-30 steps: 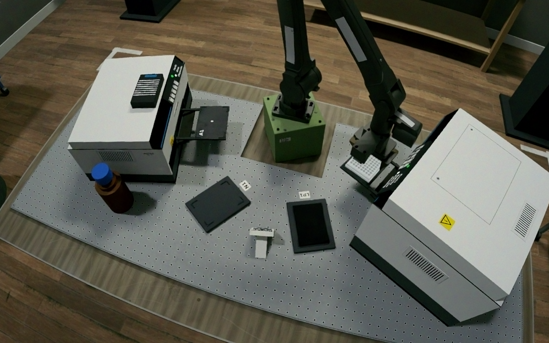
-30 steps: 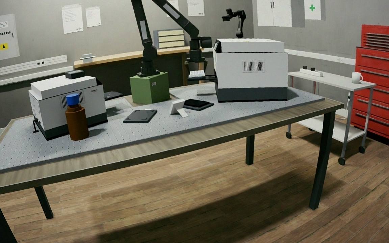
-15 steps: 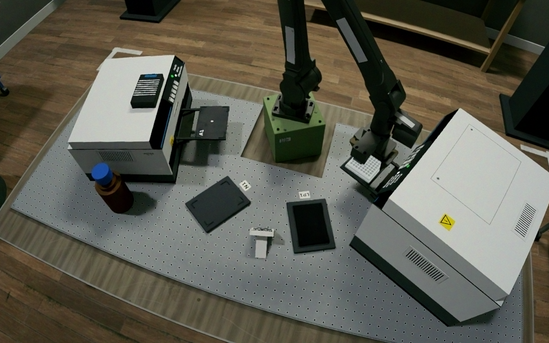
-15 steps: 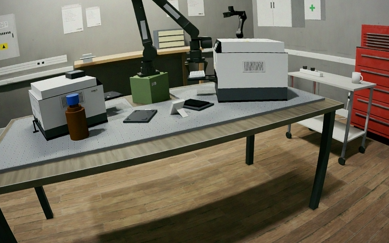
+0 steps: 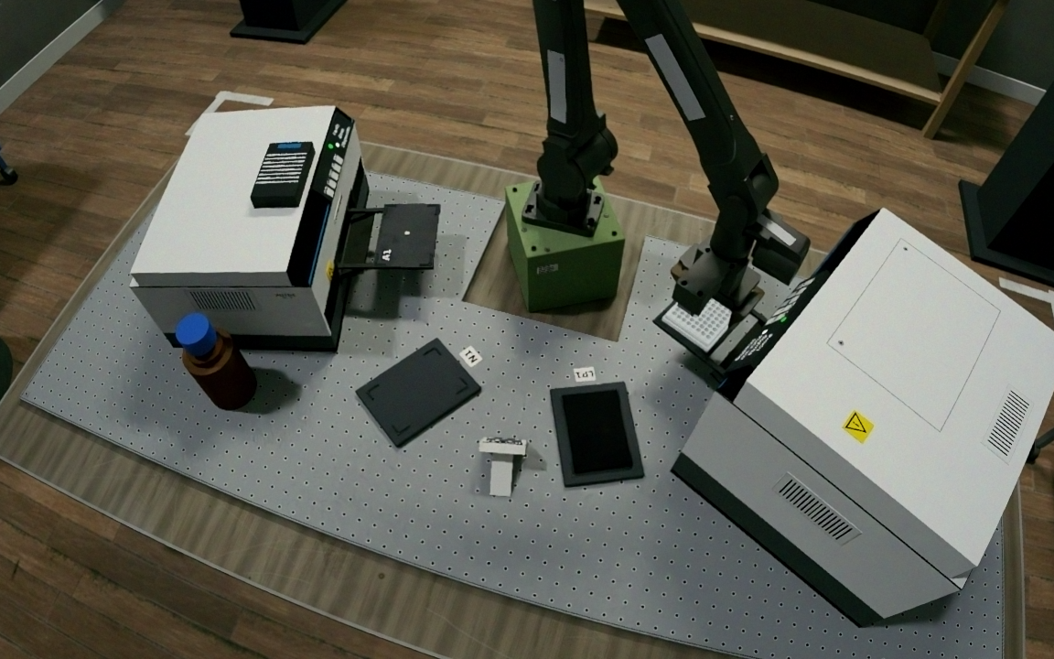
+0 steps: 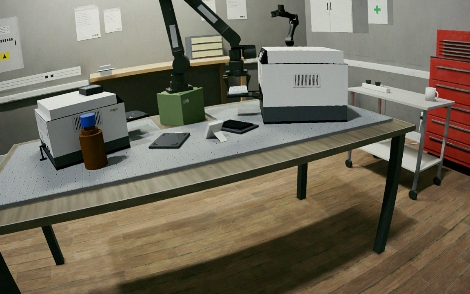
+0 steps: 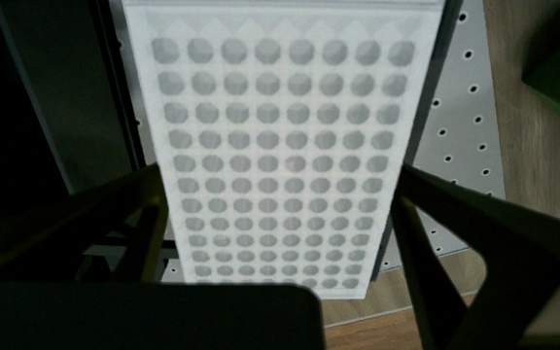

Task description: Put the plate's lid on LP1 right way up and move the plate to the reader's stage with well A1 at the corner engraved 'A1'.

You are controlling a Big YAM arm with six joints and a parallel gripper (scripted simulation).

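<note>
My gripper is now right at the well plate. The rest, counted from my hand: LP1 pad 20 cm ahead, 12 cm to the right, 12 cm below; dark lid 20 cm ahead, 12 cm to the right, 11 cm below; N1 nest 21 cm ahead, 40 cm to the right, 12 cm below.
</note>
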